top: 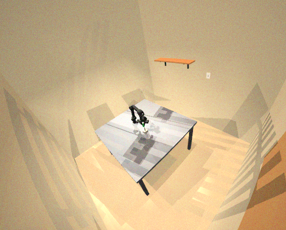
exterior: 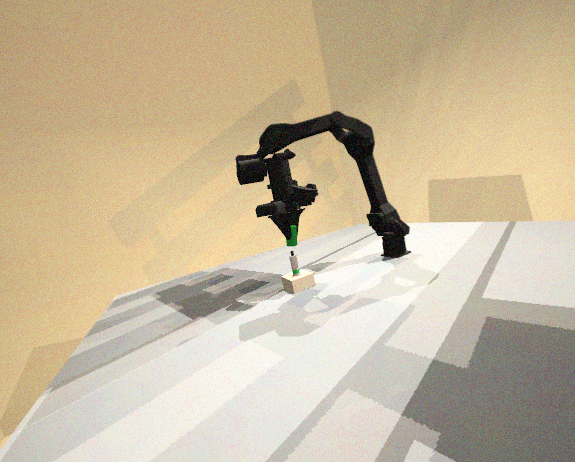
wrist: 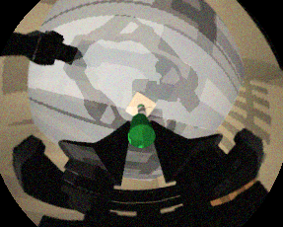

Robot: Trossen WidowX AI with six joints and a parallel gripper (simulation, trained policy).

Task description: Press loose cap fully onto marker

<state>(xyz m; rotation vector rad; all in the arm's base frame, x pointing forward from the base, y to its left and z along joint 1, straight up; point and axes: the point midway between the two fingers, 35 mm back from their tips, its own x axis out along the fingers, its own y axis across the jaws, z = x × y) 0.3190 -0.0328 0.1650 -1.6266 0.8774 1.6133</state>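
Right now my gripper tip is 11 cm above the tan holder block and 1 cm short of it. From my gripper tip the other things lie so: green cap (1 cm above).
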